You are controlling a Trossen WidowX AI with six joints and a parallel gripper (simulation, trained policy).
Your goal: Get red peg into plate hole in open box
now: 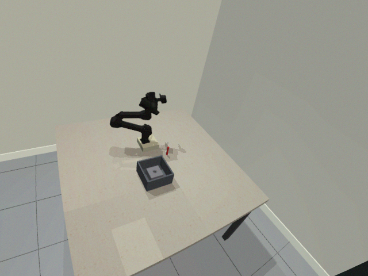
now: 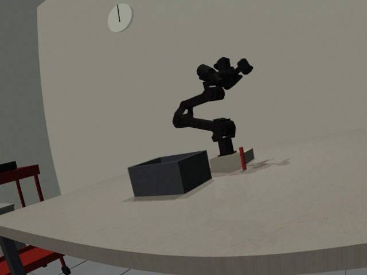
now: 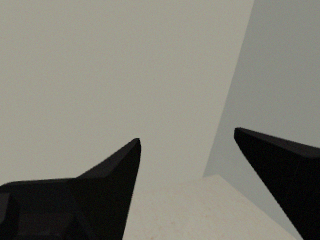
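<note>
Now: gripper tip 320 mm short of the red peg and 330 mm above it. Also, from my gripper tip: dark box (480 mm ahead, 190 mm to the right, 340 mm below); grey plate (480 mm ahead, 190 mm to the right, 320 mm below).
</note>
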